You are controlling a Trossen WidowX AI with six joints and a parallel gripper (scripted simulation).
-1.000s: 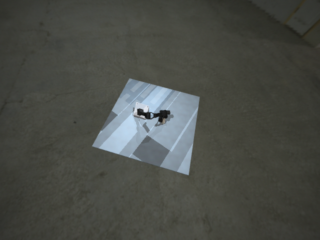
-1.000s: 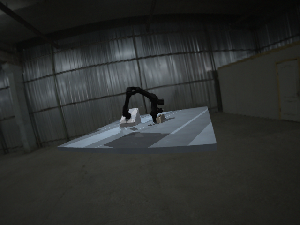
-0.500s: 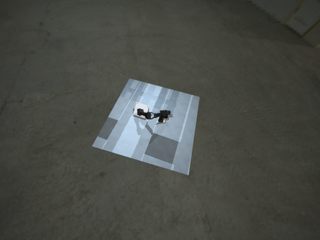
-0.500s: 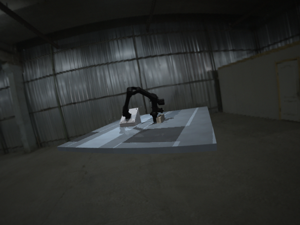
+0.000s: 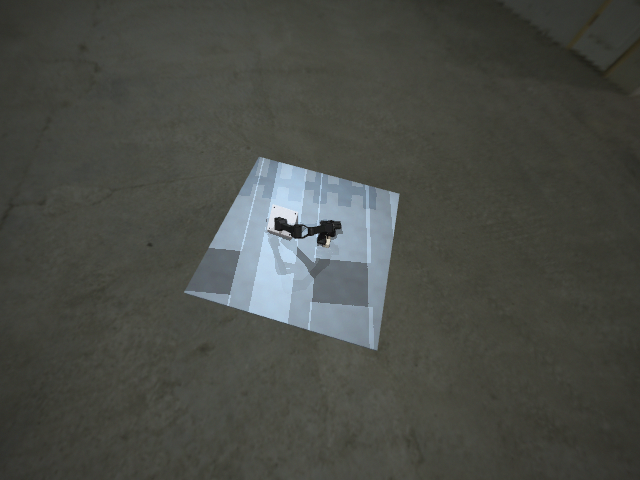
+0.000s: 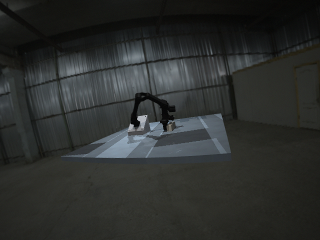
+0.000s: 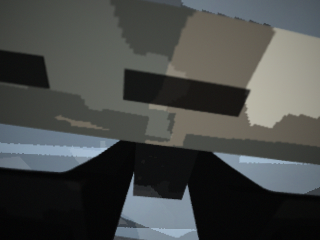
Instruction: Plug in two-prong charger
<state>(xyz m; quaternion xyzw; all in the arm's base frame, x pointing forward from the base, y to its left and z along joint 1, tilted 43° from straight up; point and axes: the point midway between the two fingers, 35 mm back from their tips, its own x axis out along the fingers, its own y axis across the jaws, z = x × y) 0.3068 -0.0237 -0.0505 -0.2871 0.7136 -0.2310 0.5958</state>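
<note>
The black two-prong charger is 20 mm ahead of my gripper tip and 10 mm above it.
</note>
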